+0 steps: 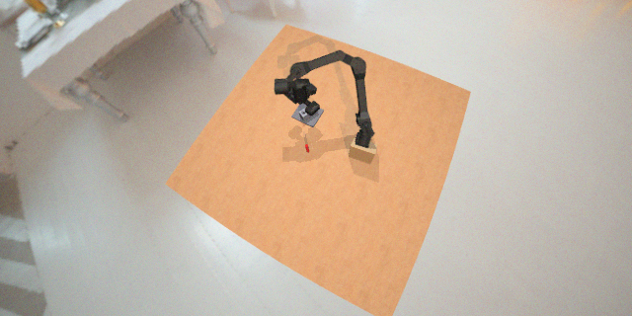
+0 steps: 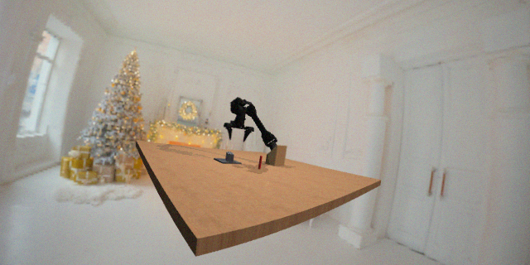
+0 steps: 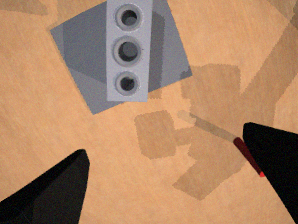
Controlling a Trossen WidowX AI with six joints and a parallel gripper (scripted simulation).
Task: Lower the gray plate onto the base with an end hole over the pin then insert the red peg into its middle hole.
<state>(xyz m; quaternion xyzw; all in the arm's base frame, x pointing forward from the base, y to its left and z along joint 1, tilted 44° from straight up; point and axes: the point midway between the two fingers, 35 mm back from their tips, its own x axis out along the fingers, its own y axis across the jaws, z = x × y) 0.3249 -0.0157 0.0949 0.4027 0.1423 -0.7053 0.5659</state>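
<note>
Right now the red peg is 15 cm to the left of my gripper tip, 10 cm below it and 7 cm behind it. The rest, counted from my gripper tip: gray plate 10 cm below, 5 cm to the right; square gray base 14 cm below, 4 cm to the right, 1 cm ahead.
</note>
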